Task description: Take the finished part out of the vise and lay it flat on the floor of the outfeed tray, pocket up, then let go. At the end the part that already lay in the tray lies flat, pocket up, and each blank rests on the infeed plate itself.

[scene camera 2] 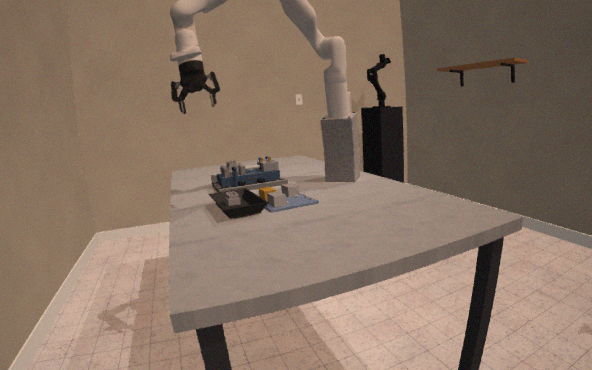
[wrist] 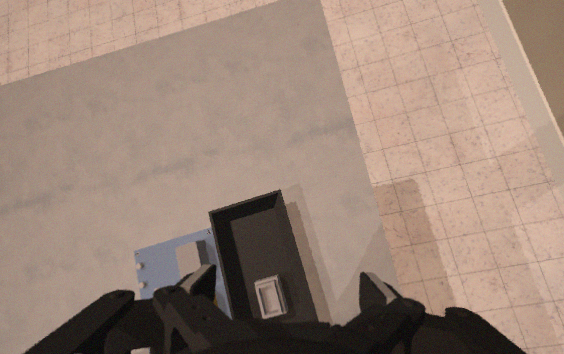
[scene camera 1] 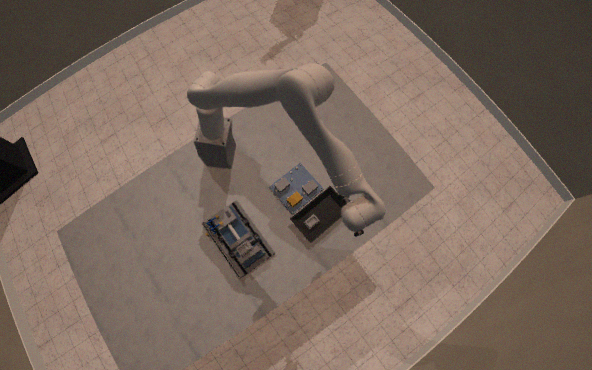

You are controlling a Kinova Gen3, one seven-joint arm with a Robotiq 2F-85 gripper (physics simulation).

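The vise is blue and grey; a grey part with a recess appears to sit between its jaws. The black outfeed tray holds a grey part, flat with its pocket up. On the blue infeed plate rest two grey blanks, one nearer the arm's base, the other nearer the tray. My gripper is open and empty, high above the tray side of the table; the arm hides its fingers in scene camera 1.
An orange block sits on the infeed plate near the tray. The plate adjoins the tray's long side. The arm's base pedestal stands behind the plate and vise. The vise stands apart from the tray.
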